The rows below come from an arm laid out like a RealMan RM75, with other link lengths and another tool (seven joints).
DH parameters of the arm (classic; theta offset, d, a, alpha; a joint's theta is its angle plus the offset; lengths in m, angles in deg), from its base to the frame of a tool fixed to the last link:
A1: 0 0.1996 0 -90
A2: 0 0 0 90
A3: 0 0.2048 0 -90
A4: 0 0 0 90
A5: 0 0.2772 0 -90
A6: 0 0 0 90
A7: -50.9 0.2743 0.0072 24
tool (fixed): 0 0.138 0 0
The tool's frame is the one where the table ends.
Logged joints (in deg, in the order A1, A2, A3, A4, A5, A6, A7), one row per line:
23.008 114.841 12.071 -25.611 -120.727 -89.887 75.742
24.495 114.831 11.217 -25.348 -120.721 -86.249 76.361
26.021 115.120 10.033 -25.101 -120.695 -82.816 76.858
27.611 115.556 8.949 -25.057 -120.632 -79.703 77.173
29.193 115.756 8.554 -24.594 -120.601 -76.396 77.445
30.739 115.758 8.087 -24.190 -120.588 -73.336 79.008
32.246 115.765 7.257 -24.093 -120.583 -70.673 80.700
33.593 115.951 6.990 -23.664 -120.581 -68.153 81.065
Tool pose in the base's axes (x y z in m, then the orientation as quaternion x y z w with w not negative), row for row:
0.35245 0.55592 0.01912 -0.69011 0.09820 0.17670 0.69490
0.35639 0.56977 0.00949 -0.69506 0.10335 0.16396 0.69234
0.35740 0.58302 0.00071 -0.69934 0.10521 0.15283 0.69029
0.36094 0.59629 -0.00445 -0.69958 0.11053 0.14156 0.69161
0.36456 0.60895 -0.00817 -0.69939 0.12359 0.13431 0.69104
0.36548 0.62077 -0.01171 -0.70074 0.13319 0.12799 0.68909
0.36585 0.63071 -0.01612 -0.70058 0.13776 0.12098 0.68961
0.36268 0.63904 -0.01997 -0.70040 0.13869 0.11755 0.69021
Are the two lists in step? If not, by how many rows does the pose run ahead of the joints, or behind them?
The pose runs 1 row ahead of the joints: the pose in row i belongs to the joints in row i + 1.
